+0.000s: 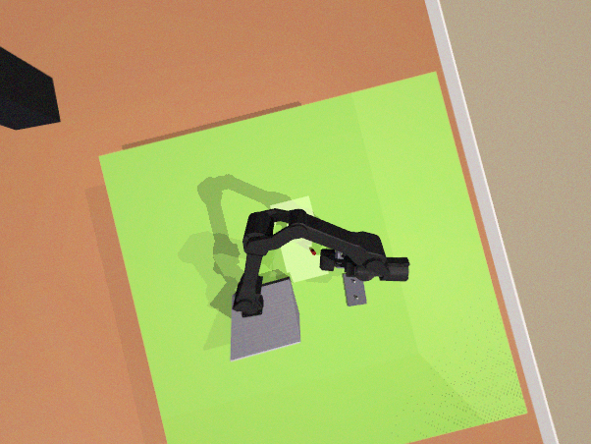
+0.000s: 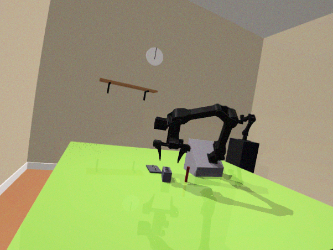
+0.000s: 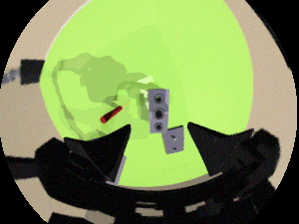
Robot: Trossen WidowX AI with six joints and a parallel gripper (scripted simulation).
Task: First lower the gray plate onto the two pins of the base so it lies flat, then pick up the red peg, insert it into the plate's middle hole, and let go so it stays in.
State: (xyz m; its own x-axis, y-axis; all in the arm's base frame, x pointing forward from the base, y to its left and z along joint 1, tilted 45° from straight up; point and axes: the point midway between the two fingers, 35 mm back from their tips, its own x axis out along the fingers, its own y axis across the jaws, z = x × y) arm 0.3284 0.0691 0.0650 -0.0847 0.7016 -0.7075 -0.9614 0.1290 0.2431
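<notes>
The gray plate lies 50 mm below my gripper tip. Also, from my gripper tip: dark base (30 mm ahead, 130 mm to the right, 80 mm below); red peg (100 mm behind, 30 mm to the left, 50 mm below).
</notes>
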